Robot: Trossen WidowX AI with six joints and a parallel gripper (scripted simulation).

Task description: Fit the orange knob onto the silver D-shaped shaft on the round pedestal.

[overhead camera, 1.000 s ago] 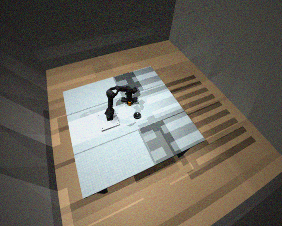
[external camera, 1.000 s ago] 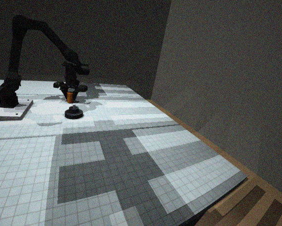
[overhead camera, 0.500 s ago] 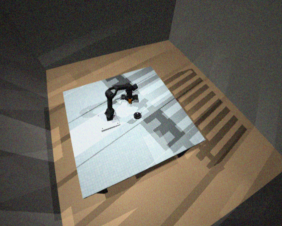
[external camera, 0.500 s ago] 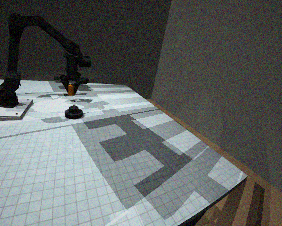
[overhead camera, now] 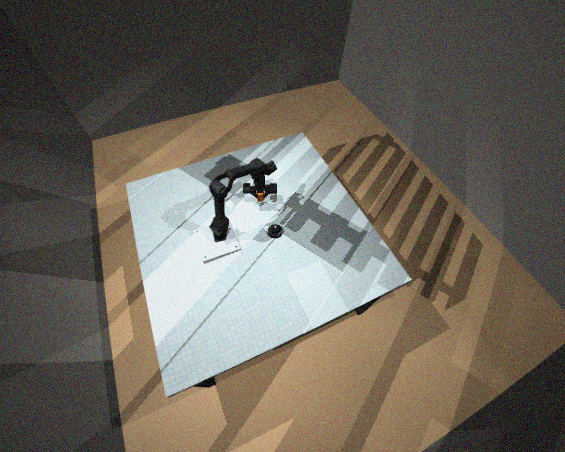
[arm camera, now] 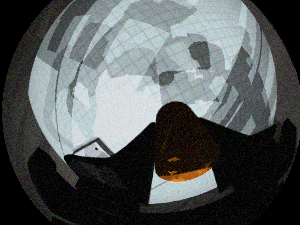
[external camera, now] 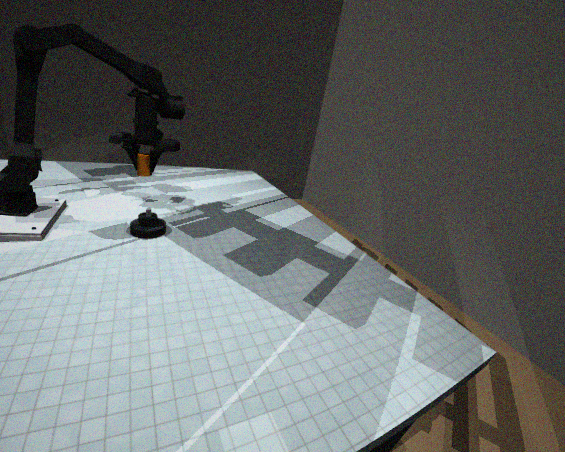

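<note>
My gripper tip is now 190 mm to the left of the dark round pedestal, 70 mm above it and 30 mm short of it. The rest, counted from my gripper tip: orange knob: 30 mm above.
</note>
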